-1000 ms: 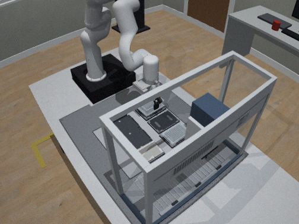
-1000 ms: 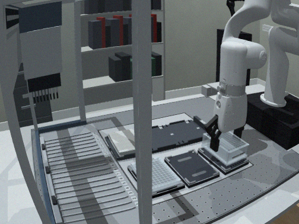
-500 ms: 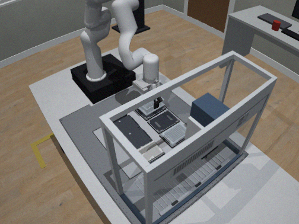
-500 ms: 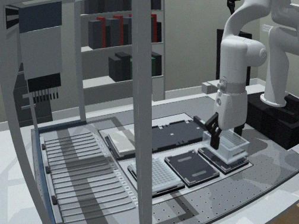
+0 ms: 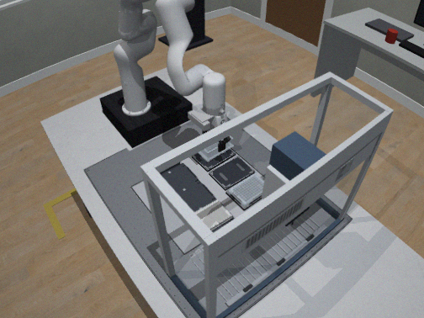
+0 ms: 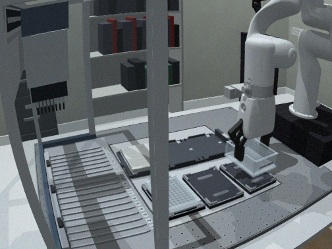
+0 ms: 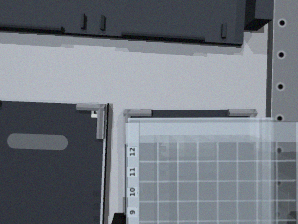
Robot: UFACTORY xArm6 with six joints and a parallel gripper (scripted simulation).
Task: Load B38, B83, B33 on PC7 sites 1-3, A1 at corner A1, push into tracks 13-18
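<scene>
My hand is 110 mm short of the dark plate carrier PC7, 200 mm to the left of it and 60 mm above it. Also, from my hand: instrument frame post: 320 mm ahead, 140 mm to the left, 170 mm above; then white A1 mark: 70 mm ahead, 70 mm to the right, 70 mm below.
</scene>
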